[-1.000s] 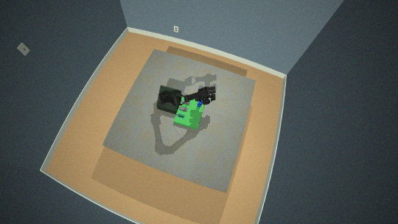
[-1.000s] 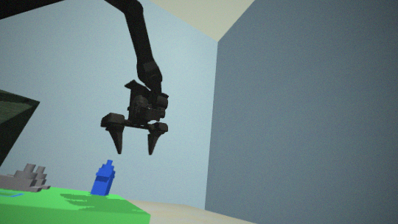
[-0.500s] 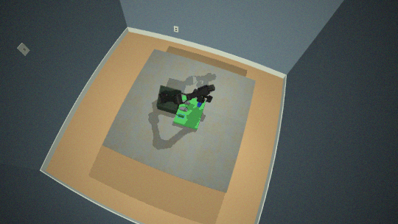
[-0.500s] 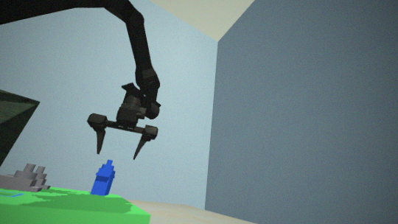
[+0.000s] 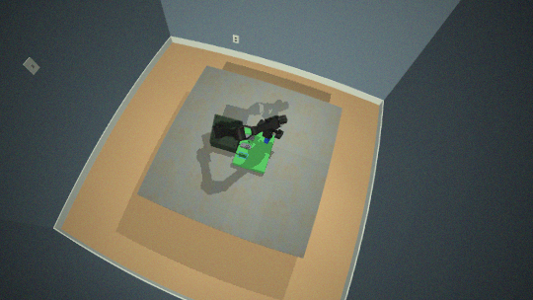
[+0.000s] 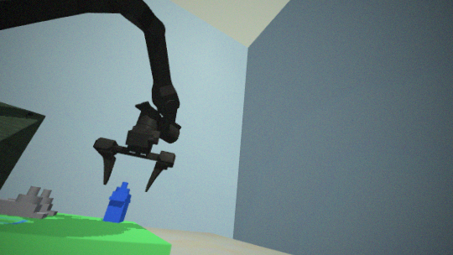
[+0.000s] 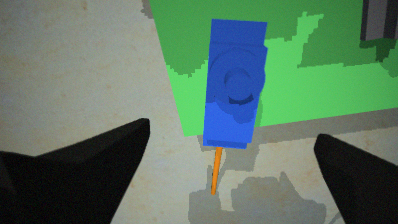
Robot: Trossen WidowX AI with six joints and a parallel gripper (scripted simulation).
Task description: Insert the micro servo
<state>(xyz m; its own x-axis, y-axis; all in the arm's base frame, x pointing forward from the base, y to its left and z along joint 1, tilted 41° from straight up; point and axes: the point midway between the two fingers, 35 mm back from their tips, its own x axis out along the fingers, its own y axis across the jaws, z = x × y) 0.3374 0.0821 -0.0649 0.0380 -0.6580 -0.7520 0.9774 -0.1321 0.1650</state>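
My gripper tip is 3 cm past the green deck, 11 cm to the left of it and 9 cm above it.
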